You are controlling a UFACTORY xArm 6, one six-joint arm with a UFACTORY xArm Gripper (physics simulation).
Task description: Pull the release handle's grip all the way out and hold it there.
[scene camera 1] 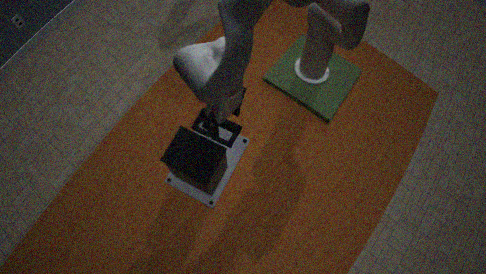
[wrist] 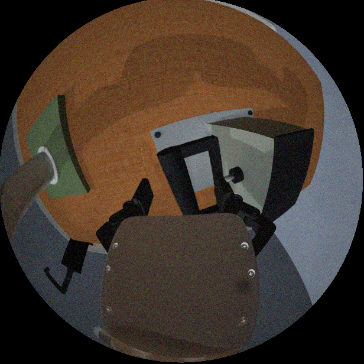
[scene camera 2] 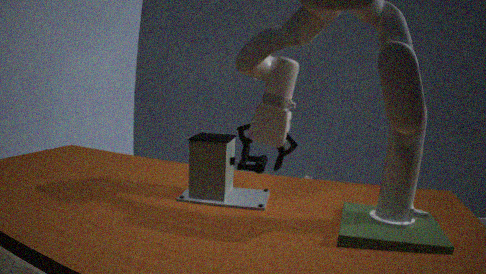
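Note:
The release handle (scene camera 1: 235, 138) (scene camera 2: 256, 169) (wrist: 176, 172) is a black rectangular frame beside the pale housing box (scene camera 1: 195, 152) (scene camera 2: 206, 170) (wrist: 245, 155), with a gap between them. Its thick outer bar is the grip. My gripper (scene camera 1: 226, 123) (scene camera 2: 262, 164) (wrist: 181, 184) is open with nothing held. In the wrist view one finger is on the outer side of the grip, apart from it. The other finger overlaps the frame's inner bar on the box side; whether it touches is unclear. The palm hides the frame's near end.
The box stands on a grey base plate (scene camera 1: 232, 162) (scene camera 2: 250, 198) (wrist: 187, 129) with dark bolts. A small black knob (scene camera 2: 232, 161) (wrist: 236, 175) sticks out from the box's side facing the handle. My arm's base stands on a green slab (scene camera 1: 325, 107) (scene camera 2: 370, 240) (wrist: 47, 125) on the orange table.

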